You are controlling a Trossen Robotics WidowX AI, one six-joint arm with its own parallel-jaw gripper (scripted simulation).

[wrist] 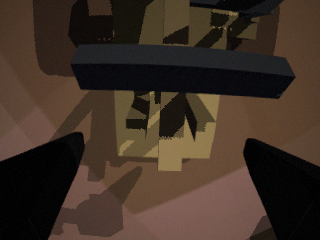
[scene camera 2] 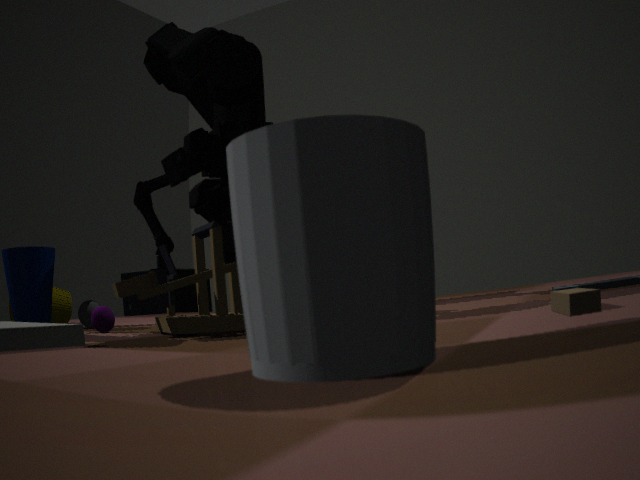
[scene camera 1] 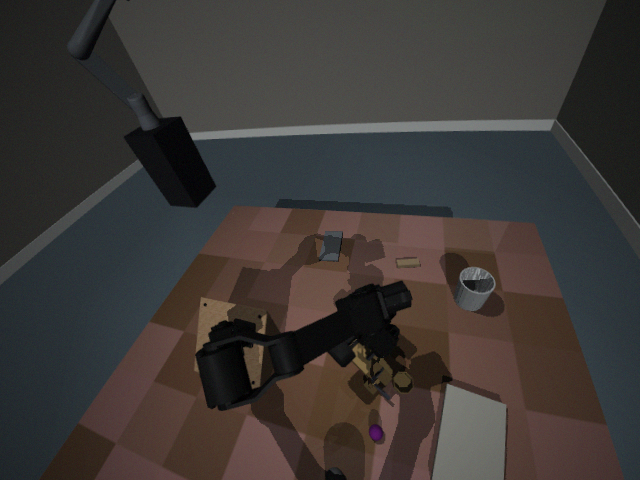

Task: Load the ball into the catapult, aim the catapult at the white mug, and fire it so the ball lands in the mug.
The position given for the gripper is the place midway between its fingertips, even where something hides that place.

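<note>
Open and holding nothing, the gripper (scene camera 2: 247,263) can also be found at (wrist: 166,143) and (scene camera 1: 363,342). A wooden catapult (scene camera 2: 144,286) (wrist: 168,71) (scene camera 1: 380,371) belongs to the scene too. There is also a tan block (scene camera 2: 578,301), though in the wrist view it is out of frame.
</note>
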